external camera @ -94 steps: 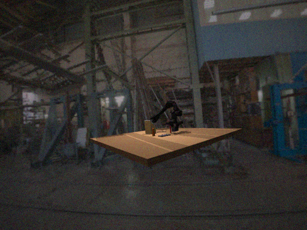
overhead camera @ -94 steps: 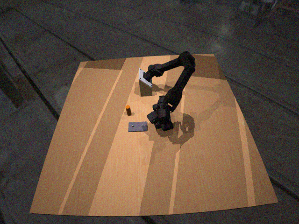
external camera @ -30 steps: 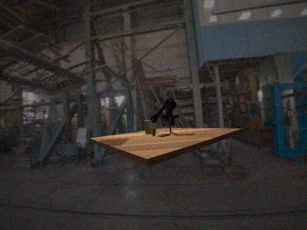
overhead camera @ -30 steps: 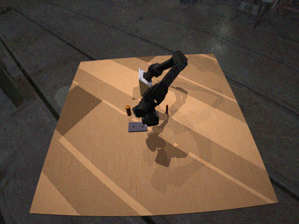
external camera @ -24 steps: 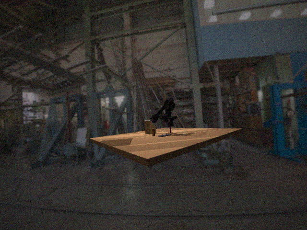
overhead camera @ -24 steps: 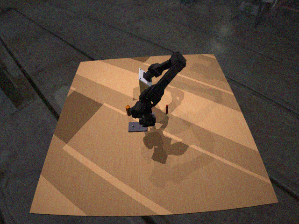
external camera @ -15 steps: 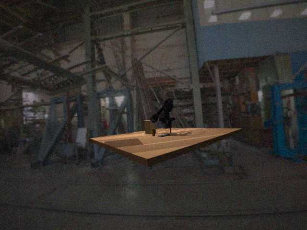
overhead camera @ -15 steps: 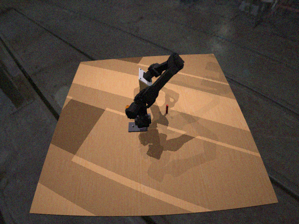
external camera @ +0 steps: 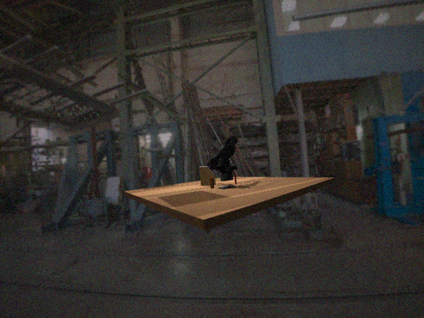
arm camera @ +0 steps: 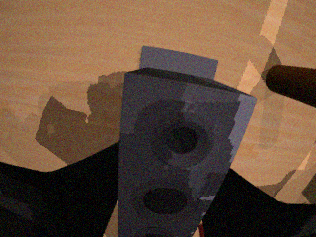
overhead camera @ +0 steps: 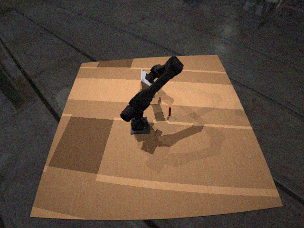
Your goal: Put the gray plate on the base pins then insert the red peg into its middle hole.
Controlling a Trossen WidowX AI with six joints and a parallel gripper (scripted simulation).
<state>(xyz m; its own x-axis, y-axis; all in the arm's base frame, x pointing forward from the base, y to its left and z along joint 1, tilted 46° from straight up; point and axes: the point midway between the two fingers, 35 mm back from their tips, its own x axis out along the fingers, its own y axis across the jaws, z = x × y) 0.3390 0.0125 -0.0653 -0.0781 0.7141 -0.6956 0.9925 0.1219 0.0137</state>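
The base lies 50 mm below my gripper tip. The rest, counted from my gripper tip: red peg 120 mm behind, 180 mm to the left, 20 mm below; then gray plate 30 mm above.
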